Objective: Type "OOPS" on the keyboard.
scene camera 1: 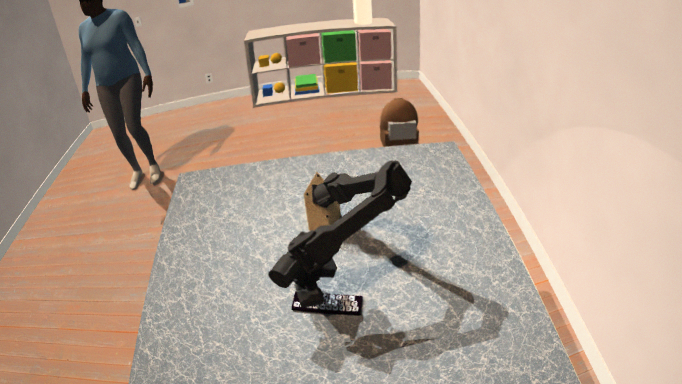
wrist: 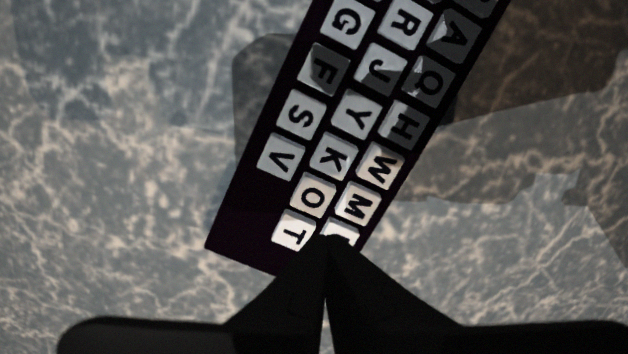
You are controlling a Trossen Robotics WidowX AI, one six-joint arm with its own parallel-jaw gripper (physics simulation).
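Places are measured from the arm's base along level axes (x ahead, y left, z up), in centimetres.
Where they show: gripper, between the fingertips: (wrist: 324,247); arm's base, origin of its link: (scene camera 1: 319,196).
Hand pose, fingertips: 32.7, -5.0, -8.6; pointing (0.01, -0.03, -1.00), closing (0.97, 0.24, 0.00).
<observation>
Things, the pixels of their top centre, and the offset from my fingertips, as dx, dy, dz. "spot": a spot on its surface instead. Level surfaces: height alone.
- black keyboard, centre of its top: (wrist: 375,81) (scene camera 1: 326,301) +0.5, +5.3, -3.2
- U key, centre of its top: (wrist: 337,241) +1.2, -1.5, -3.2
- O key, centre of its top: (wrist: 313,197) -0.4, +0.2, -3.2
- T key, centre of its top: (wrist: 293,233) -0.7, -1.6, -3.2
- S key, centre of its top: (wrist: 301,116) -1.8, +3.3, -3.2
- P key, a spot on its surface: (wrist: 481,5) spot: +3.3, +9.1, -3.2
- marbled table top, height of its surface: dz -5.0
The black keyboard (scene camera 1: 345,304) (wrist: 240,235) with pale letter keys lies on the marbled surface and runs diagonally in the wrist view. My gripper (wrist: 324,247) is shut and empty. Its fingertips appear over the U key (wrist: 342,231), hiding part of it; whether they touch it I cannot tell. The O key (wrist: 313,197) shows just beyond the tips, slightly left, beside the T key (wrist: 293,231). The S key (wrist: 301,116) is farther up. The P key (wrist: 481,5) shows partly at the top edge, in shade. In the scene view the gripper covers the keyboard's left part and the fingertips are hidden.
The marbled table top (scene camera 1: 210,300) surrounds the keyboard. The arm's brown mounting plate (scene camera 1: 322,212) stands behind it. A person (scene camera 1: 112,55) stands at the left, a brown backpack (scene camera 1: 398,112) and a cube shelf (scene camera 1: 320,27) are at the back. Arm shadows cross several keys.
</observation>
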